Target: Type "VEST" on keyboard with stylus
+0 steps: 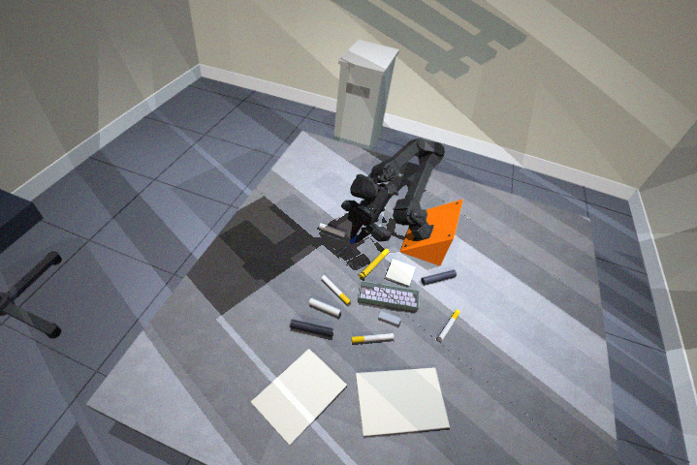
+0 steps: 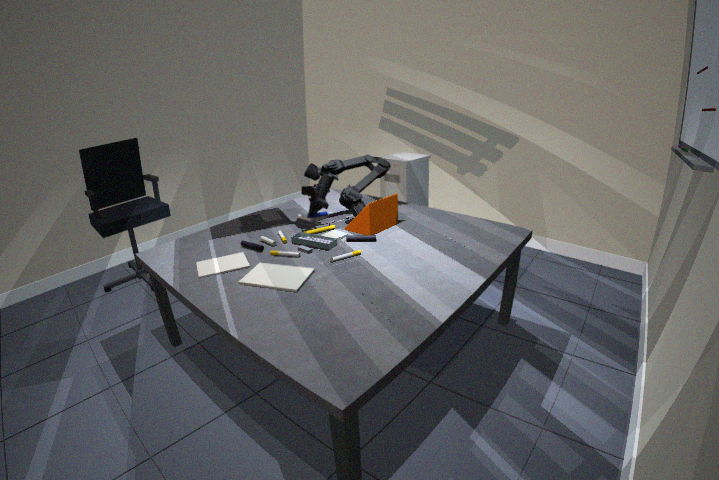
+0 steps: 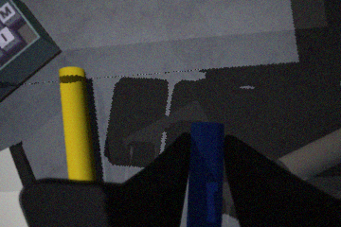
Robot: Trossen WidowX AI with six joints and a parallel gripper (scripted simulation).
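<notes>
Now: the blue stylus 6 cm behind my gripper tip and 3 cm to the left of it. Also, from my gripper tip: grey block: 19 cm ahead, 20 cm to the left, 4 cm below; white pad: 2 cm ahead, 18 cm to the left, 5 cm below.
</notes>
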